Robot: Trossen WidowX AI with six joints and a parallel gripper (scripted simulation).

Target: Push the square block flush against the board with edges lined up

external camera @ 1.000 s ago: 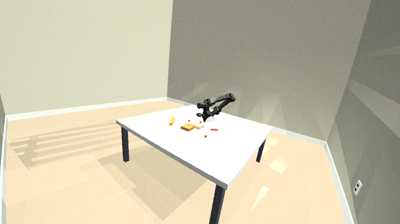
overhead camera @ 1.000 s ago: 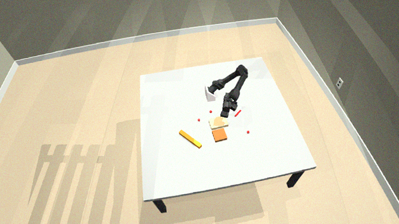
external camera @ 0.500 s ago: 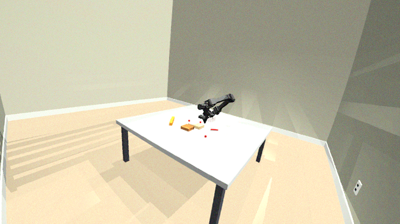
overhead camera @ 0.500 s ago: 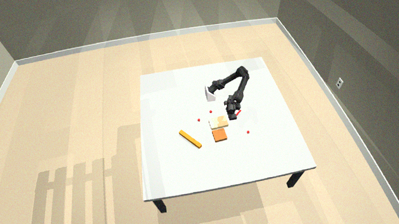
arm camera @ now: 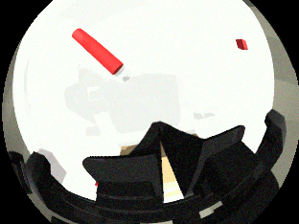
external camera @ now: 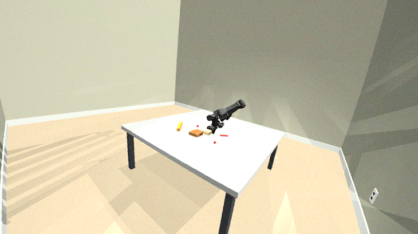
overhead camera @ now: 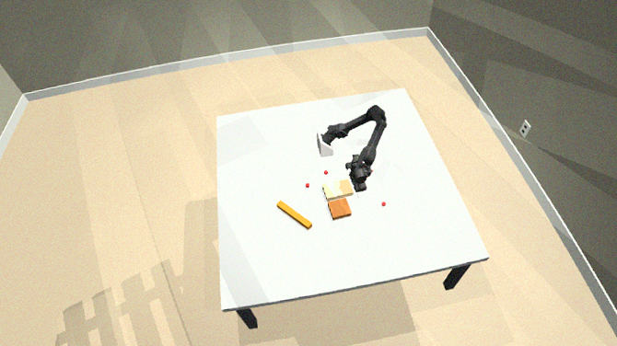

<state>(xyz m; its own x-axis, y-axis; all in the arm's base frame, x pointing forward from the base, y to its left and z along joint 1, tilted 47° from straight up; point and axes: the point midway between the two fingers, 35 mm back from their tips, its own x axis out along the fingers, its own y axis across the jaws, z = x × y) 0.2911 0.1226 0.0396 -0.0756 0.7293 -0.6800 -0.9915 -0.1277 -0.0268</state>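
My gripper tip is now 1 cm short of the cream block, 10 cm to the left of it and 1 cm below it. Also, from my gripper tip: short red stick: 6 cm behind, 9 cm to the left; then long orange board: 13 cm ahead, 35 cm to the right, 1 cm above; then orange square block: 14 cm ahead, 11 cm to the right, 1 cm above.
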